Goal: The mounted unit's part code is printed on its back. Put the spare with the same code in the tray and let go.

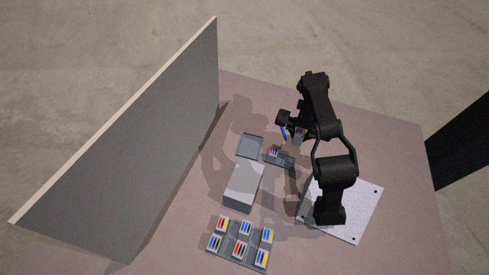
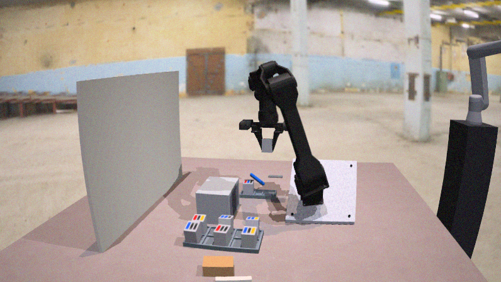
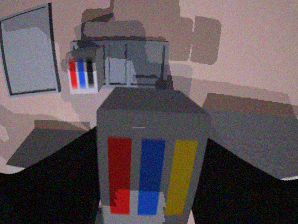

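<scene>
Right now my gripper tip is 170 mm short of the grey tray, 30 mm to the left of it and 170 mm above it. From my gripper tip the other things lie so: grey spare block 30 mm above; then grey mounted unit 140 mm ahead, 180 mm to the left, 120 mm below; then small grey bar 20 mm behind, 230 mm to the right, 170 mm below.
</scene>
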